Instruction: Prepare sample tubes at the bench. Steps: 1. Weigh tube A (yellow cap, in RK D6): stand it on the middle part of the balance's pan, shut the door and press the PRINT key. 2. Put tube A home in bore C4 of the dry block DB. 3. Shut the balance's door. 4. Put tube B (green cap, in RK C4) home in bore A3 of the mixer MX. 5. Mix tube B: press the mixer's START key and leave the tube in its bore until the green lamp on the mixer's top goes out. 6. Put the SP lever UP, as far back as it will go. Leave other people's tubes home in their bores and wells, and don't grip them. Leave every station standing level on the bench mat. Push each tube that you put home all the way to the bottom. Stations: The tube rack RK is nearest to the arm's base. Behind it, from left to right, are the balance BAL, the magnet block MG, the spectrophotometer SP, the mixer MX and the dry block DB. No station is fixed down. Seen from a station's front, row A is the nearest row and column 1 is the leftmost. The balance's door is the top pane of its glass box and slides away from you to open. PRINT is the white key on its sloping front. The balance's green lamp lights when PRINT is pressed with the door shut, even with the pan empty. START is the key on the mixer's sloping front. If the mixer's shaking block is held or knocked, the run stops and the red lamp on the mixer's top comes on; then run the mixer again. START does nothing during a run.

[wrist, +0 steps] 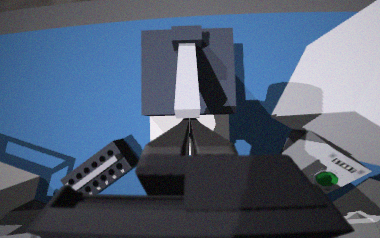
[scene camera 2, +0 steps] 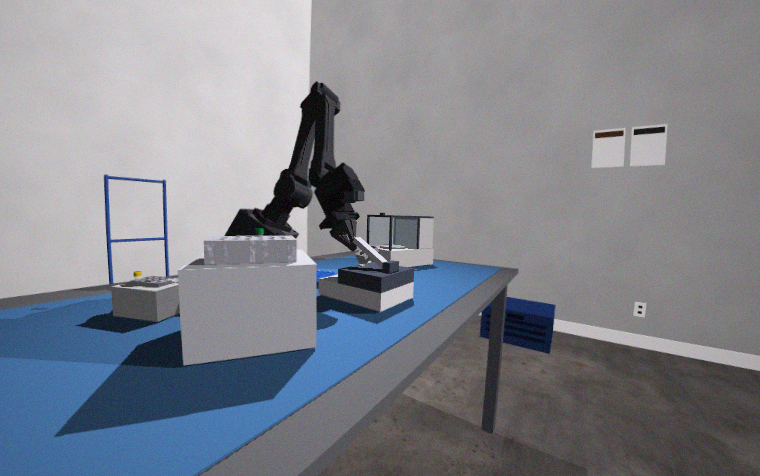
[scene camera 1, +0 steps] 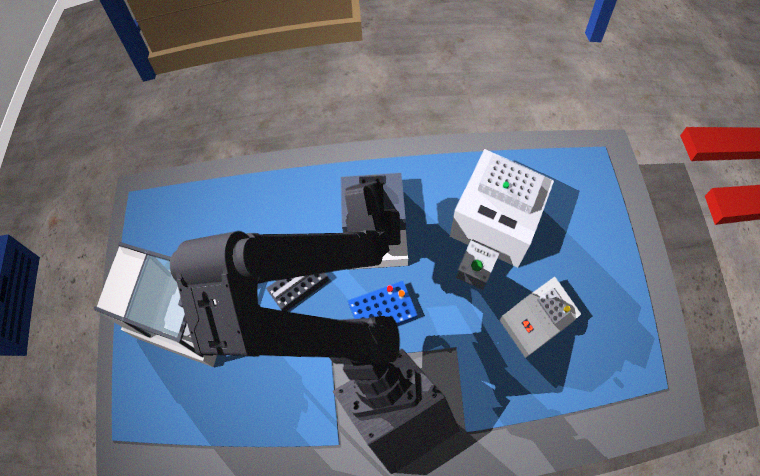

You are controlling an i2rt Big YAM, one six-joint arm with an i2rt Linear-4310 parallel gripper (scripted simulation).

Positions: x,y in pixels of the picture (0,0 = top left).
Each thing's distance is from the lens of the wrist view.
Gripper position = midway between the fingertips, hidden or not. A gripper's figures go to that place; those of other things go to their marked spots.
my gripper [wrist: 189,119]: 0.13 m
magnet block [wrist: 101,171]: 0.27 m
spectrophotometer [wrist: 215,56]: 0.20 m
mixer [wrist: 323,103]: 0.23 m
The marked spots on the magnet block and the spectrophotometer are 0.27 m apart.
